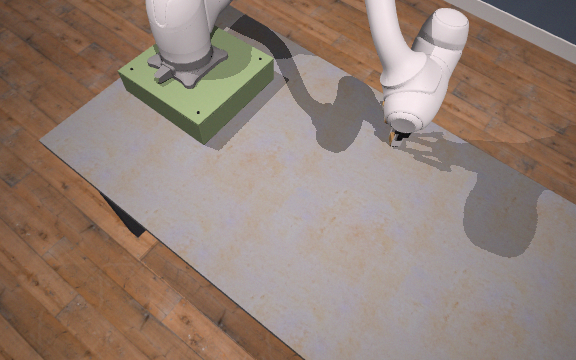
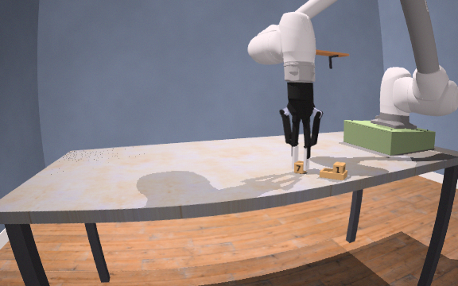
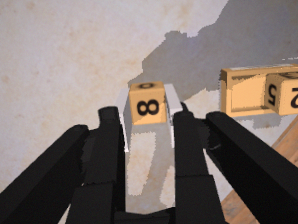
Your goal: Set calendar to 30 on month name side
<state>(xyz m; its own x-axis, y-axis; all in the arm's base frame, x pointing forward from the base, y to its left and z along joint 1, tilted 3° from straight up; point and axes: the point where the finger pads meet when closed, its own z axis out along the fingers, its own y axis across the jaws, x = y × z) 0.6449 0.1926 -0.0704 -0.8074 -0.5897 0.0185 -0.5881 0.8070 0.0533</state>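
The wooden cube is 30 mm below my hand. From my hand the other things lie so: wooden calendar tray: 90 mm to the left, 60 mm behind, 30 mm below.
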